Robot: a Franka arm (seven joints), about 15 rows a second.
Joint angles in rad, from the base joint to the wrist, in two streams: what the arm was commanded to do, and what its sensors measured. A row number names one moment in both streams.
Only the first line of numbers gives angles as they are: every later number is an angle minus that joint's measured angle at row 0.
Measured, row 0: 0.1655 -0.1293 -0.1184 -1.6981 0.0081 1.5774 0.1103
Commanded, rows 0 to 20: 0.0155 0.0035 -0.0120 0.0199 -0.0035 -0.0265 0.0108; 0.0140 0.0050 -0.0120 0.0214 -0.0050 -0.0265 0.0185; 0.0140 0.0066 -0.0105 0.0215 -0.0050 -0.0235 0.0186; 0.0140 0.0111 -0.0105 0.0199 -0.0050 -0.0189 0.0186; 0.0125 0.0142 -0.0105 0.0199 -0.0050 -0.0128 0.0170; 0.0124 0.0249 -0.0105 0.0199 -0.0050 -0.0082 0.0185; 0.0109 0.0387 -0.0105 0.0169 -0.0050 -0.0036 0.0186; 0.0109 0.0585 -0.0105 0.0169 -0.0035 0.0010 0.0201; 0.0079 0.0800 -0.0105 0.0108 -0.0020 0.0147 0.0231; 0.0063 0.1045 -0.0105 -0.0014 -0.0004 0.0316 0.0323; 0.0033 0.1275 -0.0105 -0.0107 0.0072 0.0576 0.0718; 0.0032 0.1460 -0.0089 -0.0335 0.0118 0.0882 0.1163; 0.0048 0.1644 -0.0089 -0.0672 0.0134 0.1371 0.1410; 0.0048 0.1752 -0.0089 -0.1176 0.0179 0.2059 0.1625; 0.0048 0.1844 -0.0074 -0.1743 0.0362 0.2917 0.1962; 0.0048 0.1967 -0.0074 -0.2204 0.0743 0.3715 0.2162; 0.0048 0.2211 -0.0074 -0.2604 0.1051 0.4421 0.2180; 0.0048 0.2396 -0.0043 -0.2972 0.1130 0.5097 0.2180; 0.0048 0.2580 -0.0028 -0.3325 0.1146 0.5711 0.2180; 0.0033 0.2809 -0.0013 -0.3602 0.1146 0.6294 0.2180; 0.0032 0.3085 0.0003 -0.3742 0.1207 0.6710 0.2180
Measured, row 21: 0.0017 0.2899 -0.0025 -0.3198 0.0996 0.5844 0.2009
